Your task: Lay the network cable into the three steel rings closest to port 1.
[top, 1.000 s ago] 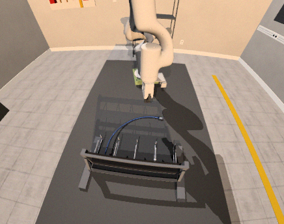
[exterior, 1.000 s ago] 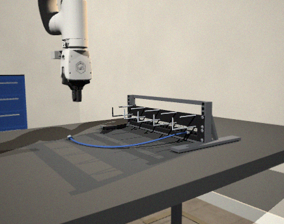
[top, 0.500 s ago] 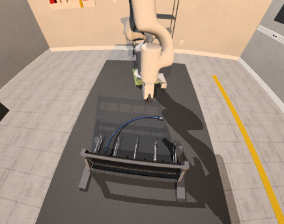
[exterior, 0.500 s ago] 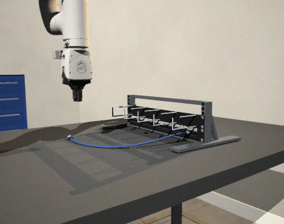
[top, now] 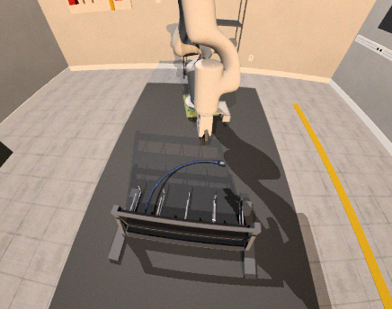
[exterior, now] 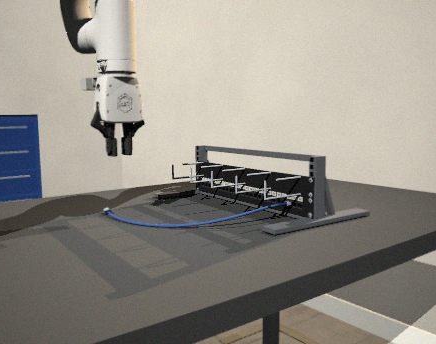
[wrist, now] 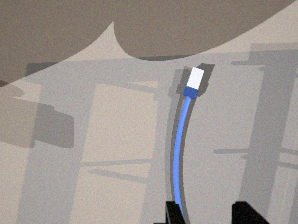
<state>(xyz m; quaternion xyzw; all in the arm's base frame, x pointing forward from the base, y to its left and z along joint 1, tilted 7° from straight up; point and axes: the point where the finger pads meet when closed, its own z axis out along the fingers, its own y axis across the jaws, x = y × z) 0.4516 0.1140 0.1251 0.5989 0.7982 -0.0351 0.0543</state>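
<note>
The clear plug lies 16 cm below my hand, 9 cm to the left of it and 1 cm behind it. From my hand the other things lie so: patch-panel rack 34 cm ahead, 10 cm below.
</note>
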